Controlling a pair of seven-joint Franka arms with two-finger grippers.
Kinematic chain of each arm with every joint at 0, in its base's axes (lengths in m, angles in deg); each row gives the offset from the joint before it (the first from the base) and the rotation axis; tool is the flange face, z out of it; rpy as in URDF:
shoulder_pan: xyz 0 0 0.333 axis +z
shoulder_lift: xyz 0 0 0 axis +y
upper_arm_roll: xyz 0 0 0.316 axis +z
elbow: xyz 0.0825 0 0 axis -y
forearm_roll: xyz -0.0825 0 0.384 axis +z
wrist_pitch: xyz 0 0 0 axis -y
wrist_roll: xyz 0.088 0 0 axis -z
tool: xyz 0 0 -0.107 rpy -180 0 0
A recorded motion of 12 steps. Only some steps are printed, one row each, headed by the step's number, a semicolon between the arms.
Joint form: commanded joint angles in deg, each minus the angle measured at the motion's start. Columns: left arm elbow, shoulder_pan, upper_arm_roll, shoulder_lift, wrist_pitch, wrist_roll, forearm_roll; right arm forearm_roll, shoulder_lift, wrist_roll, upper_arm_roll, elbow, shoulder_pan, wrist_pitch.
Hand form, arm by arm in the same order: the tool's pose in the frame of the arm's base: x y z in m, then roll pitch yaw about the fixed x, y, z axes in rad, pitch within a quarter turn. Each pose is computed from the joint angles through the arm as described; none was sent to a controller.
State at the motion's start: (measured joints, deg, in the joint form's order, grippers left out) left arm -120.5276 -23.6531 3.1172 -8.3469 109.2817 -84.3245 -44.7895; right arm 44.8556 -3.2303 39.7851 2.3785 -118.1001 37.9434 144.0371
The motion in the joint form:
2: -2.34 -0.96 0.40 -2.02 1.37 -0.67 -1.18; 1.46 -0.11 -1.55 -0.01 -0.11 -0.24 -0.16
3: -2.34 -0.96 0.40 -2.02 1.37 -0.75 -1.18; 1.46 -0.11 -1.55 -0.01 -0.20 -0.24 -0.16
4: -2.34 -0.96 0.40 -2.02 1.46 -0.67 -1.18; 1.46 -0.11 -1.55 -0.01 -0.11 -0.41 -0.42
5: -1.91 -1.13 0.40 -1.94 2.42 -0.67 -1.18; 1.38 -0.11 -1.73 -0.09 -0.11 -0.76 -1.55
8: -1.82 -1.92 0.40 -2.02 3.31 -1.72 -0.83; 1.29 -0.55 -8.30 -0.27 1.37 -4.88 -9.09
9: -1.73 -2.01 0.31 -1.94 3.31 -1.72 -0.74; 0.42 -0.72 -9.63 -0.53 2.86 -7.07 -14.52
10: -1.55 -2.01 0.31 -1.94 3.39 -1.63 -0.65; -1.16 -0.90 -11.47 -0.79 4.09 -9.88 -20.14
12: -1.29 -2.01 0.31 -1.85 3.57 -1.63 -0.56; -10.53 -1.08 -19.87 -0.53 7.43 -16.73 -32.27
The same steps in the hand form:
2: 0.4521 -0.2262 0.4980 -3.0382 0.7491 1.4651; 0.4434 0.3659 0.5135 -2.3818 0.2025 -0.4327
3: 0.4521 -0.2262 0.4980 -3.0369 0.7489 1.4670; 0.4432 0.3658 0.5127 -2.3833 0.2031 -0.4330
4: 0.4523 -0.2262 0.4981 -3.0397 0.7490 1.4650; 0.4440 0.3649 0.5131 -2.3841 0.2051 -0.4331
5: 0.4549 -0.2272 0.5018 -3.0646 0.7490 1.4565; 0.4450 0.3626 0.5113 -2.3941 0.2132 -0.4270
8: 0.4536 -0.2324 0.5039 -3.0693 0.7418 1.4611; 0.4605 0.3370 0.5175 -2.4078 0.1972 -0.3346
9: 0.4533 -0.2340 0.5038 -3.0702 0.7401 1.4568; 0.4676 0.3233 0.5245 -2.4269 0.2140 -0.2958
10: 0.4540 -0.2340 0.5054 -3.0777 0.7396 1.4510; 0.4762 0.3031 0.5289 -2.4566 0.2233 -0.2579
12: 0.4552 -0.2342 0.5069 -3.0852 0.7386 1.4475; 0.4922 0.2509 0.5381 -2.5899 0.1534 -0.1028

